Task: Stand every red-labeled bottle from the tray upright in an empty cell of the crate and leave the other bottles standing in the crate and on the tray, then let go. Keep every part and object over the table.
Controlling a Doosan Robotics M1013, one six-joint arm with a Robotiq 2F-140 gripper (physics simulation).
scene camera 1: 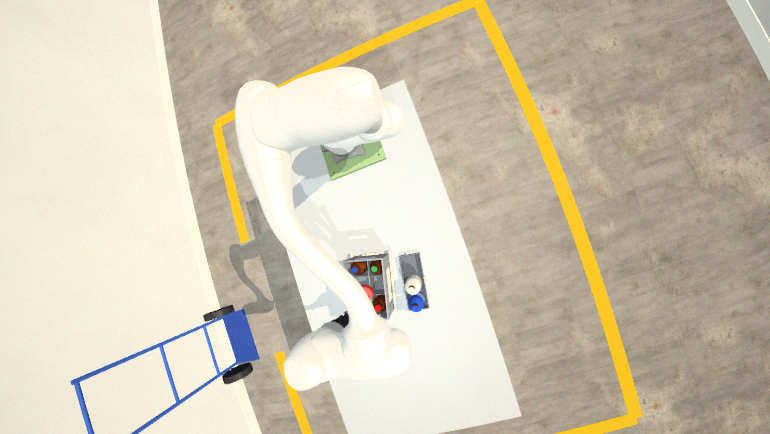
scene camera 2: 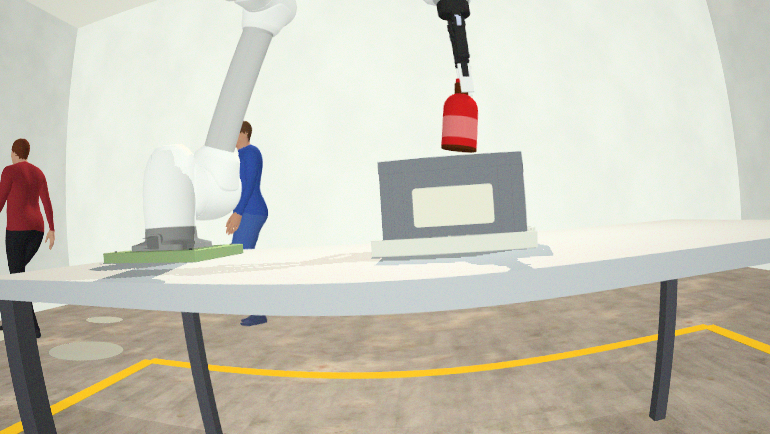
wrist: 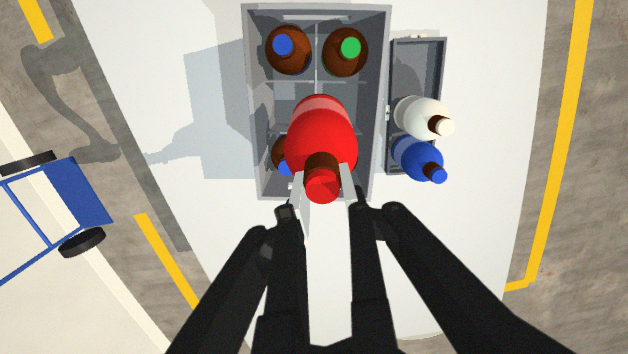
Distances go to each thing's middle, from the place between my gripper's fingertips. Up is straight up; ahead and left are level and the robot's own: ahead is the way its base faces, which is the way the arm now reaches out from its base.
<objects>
Now: hand 50 mm above the large red bottle (scene camera 2: 460, 112) and 20 mm past it. Round my hand: pale rail (scene camera 2: 513, 240) 300 mm below, 100 mm to the right, 50 mm behind; green-capped bottle (wrist: 345, 51) 230 mm below, 120 mm behind, 60 mm to the left; white bottle (wrist: 426, 119) 240 mm below, 190 mm to the left, 10 mm ahead.
</objects>
